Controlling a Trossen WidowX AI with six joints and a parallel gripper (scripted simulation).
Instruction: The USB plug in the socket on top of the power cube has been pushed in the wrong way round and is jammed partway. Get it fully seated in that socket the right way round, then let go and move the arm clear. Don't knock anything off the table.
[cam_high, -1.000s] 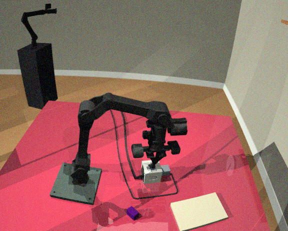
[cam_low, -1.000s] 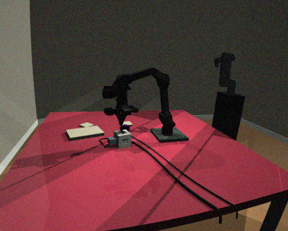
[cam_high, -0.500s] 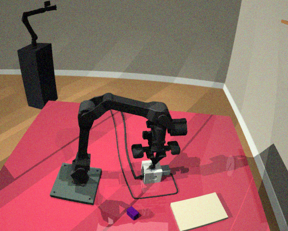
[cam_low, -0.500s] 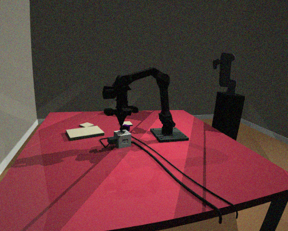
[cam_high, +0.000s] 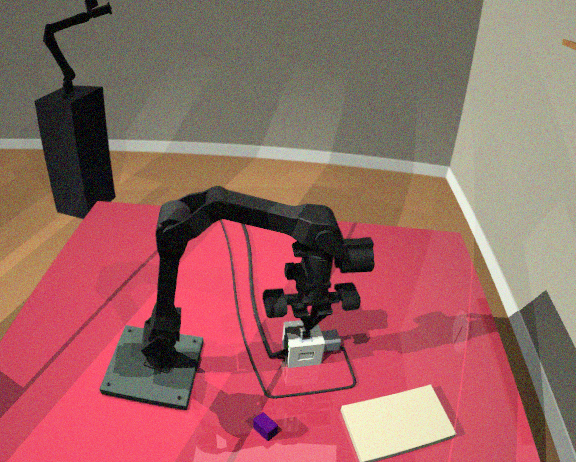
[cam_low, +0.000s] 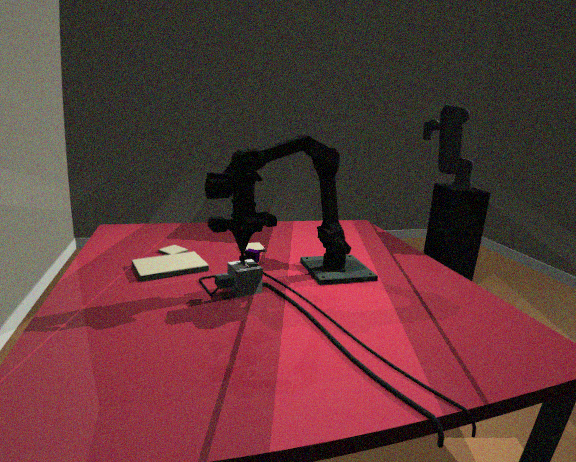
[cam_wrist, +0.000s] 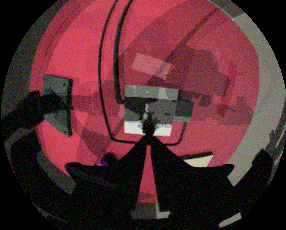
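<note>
The dark USB plug lies 2 cm below my gripper tip. Also, from my gripper tip: purple block: 3 cm behind, 21 cm to the right, 9 cm below; cream pad: 24 cm ahead, 12 cm to the right, 10 cm below.
</note>
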